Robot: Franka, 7 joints.
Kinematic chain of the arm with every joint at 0, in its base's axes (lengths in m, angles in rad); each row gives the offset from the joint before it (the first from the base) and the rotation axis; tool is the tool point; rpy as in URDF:
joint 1: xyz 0 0 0.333 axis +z
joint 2: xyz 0 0 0 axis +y
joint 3: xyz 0 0 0.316 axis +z
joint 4: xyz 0.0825 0 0 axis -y
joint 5: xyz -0.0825 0 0.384 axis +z
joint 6: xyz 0 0 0 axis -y
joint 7: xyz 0.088 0 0 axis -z
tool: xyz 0 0 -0.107 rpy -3.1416 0 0
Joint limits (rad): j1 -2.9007..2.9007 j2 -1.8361..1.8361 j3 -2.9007..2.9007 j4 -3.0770..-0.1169 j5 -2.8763..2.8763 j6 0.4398..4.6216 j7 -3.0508..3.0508
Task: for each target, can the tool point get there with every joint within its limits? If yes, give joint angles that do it. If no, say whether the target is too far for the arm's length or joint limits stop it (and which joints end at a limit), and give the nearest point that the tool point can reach.
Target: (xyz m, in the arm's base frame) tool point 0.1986 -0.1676 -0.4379
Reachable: no: joint limits stop it (at a limit: joint 2) | nearest point 0.2009 -0.1695 -0.3604 | short by 0.078 m
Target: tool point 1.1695 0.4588 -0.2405
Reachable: no: too far | nearest point 0.7265 0.2850 -0.0233 | short by 0.523 m
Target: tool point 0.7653 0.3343 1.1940
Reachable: no: too far | nearest point 0.5474 0.2391 0.9488 | short by 0.342 m
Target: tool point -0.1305 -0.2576 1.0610
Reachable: yes | joints -0.3862 -0.2320 -1.5030 -0.6706 1.5457 1.3391 2.5703
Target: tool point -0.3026 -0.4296 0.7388
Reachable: yes | joints -0.2472 0.4258 -2.1168 -1.6996 -0.7118 2.0559 -0.2132
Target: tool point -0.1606 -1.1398 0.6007
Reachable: no: too far | nearest point -0.1166 -0.8274 0.5273 | short by 0.324 m
